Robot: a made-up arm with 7 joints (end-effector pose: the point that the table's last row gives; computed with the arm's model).
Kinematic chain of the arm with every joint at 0, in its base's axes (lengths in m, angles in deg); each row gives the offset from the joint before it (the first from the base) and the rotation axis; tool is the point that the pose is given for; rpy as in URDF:
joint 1: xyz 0 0 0.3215 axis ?
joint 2: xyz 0 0 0 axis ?
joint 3: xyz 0 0 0.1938 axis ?
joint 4: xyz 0.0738 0 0 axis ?
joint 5: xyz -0.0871 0 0.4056 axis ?
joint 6: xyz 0 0 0 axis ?
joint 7: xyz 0.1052 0 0 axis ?
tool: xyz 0 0 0 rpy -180 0 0
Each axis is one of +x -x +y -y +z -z.
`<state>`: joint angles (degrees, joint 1 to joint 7).
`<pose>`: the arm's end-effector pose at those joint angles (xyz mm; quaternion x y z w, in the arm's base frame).
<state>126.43 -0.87 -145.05 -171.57 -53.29 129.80 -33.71</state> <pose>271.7 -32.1 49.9 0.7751 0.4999 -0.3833 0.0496</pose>
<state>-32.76 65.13 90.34 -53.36 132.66 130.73 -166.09</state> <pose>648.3 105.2 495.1 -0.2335 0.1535 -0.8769 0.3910</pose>
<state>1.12 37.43 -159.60 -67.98 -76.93 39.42 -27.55</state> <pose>-117.6 -97.5 960.3 -0.1748 -0.8720 -0.4529 0.0627</pose>
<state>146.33 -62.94 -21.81 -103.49 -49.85 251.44 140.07</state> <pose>94.6 85.5 761.6 0.1789 -0.2071 0.5101 0.8154</pose>
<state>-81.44 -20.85 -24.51 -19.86 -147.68 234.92 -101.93</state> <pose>-38.0 36.3 847.7 -0.0538 0.4302 -0.8978 0.0770</pose>
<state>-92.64 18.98 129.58 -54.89 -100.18 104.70 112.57</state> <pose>328.0 90.3 942.5 -0.3549 0.5890 -0.7149 0.1268</pose>
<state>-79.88 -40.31 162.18 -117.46 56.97 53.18 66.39</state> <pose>39.2 422.1 -5.8 0.6130 -0.0847 -0.5518 0.5590</pose>
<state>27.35 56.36 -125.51 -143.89 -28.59 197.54 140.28</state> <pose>66.7 -396.2 496.9 0.0186 -0.7288 0.6497 0.2153</pose>
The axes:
joint 1: +z
joint 2: +y
joint 3: +z
joint 4: -y
joint 5: +z
joint 6: -y
joint 7: -z

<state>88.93 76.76 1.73 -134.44 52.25 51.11 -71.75</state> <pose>-66.0 -6.2 -145.4 -0.2977 -0.1028 0.9290 0.1941</pose>
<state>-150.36 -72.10 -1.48 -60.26 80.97 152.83 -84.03</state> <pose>257.7 265.3 872.0 0.1926 0.1215 0.1959 0.9538</pose>
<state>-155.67 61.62 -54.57 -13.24 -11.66 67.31 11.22</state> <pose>-639.2 -156.1 584.4 -0.1747 -0.8619 -0.4691 0.0812</pose>
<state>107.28 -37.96 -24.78 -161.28 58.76 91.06 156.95</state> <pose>14.0 413.1 294.1 0.5580 -0.5351 -0.3337 0.5393</pose>
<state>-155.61 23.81 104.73 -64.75 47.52 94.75 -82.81</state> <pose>116.3 -475.6 823.3 0.7317 0.2548 0.6304 0.0485</pose>
